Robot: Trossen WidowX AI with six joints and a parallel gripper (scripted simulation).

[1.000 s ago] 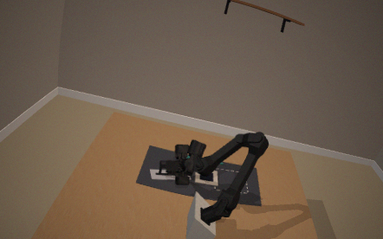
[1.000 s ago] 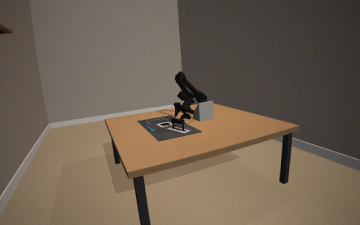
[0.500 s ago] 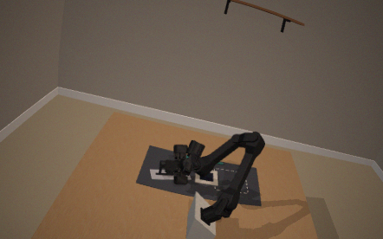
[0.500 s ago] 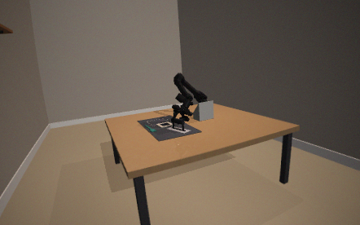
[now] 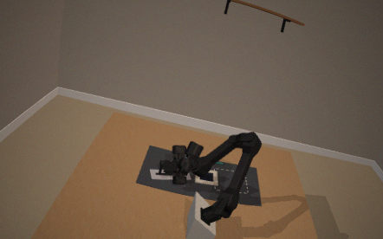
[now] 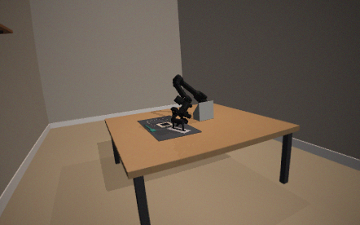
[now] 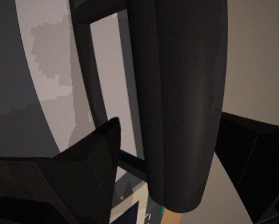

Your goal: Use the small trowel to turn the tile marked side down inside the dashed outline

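Now: gripper tip 17 cm to the left of the tile and 4 cm above it. Also, from my gripper tip: teal flat tool: 15 cm to the right, 14 cm ahead, 4 cm below.
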